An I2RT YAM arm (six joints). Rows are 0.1 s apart.
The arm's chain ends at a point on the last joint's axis. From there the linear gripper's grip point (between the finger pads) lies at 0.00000 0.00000 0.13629 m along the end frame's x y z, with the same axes.
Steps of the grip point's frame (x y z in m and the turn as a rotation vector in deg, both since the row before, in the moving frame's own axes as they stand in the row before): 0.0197, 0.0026, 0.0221, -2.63, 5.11, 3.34; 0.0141, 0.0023, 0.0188, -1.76, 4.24, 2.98; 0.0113, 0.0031, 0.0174, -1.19, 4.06, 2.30; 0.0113, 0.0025, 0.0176, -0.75, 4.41, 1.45
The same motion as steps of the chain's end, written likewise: 0.0078, -0.0040, 0.0228, -2.63, 5.11, 3.34; 0.0041, -0.0021, 0.0192, -1.76, 4.24, 2.98; 0.0017, 0.0001, 0.0178, -1.19, 4.06, 2.30; 0.0008, 0.0006, 0.0180, -0.75, 4.41, 1.45
